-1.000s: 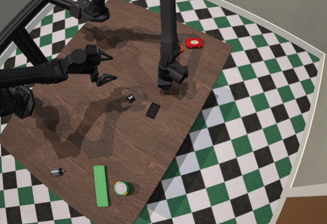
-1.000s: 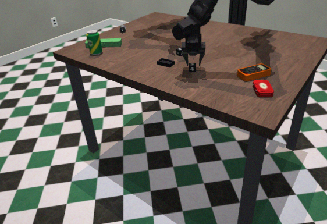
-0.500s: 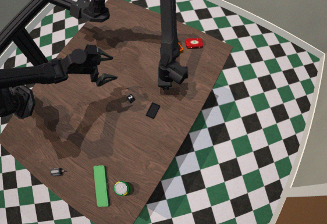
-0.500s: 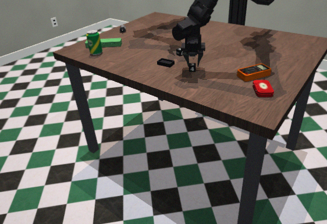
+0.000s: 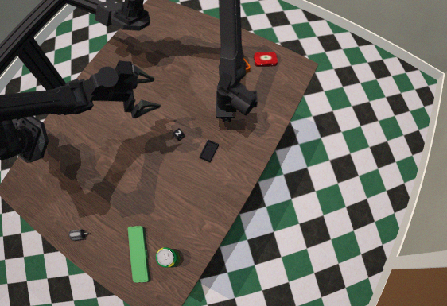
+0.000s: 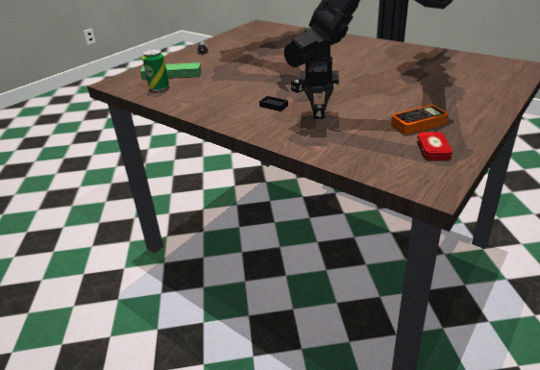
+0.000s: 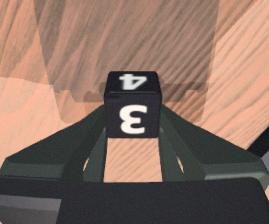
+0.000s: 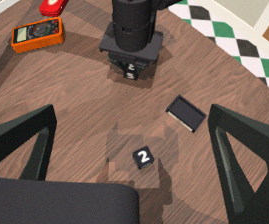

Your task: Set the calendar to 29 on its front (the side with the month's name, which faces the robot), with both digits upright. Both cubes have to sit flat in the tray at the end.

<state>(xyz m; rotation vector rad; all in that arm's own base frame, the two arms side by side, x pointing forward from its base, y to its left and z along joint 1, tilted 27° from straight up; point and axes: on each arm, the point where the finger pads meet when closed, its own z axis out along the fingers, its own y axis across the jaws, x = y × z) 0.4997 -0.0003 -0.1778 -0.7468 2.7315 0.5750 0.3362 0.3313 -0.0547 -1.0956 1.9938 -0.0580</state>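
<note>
The black calendar tray lies 14 cm to the right of my left hand, 2 cm below it and 2 cm ahead of it. From my left hand the other things lie so: green case (60 cm to the right, 1 cm below, 1 cm ahead); black cube (1 cm below); red box (31 cm to the left, 2 cm ahead, 1 cm below).
</note>
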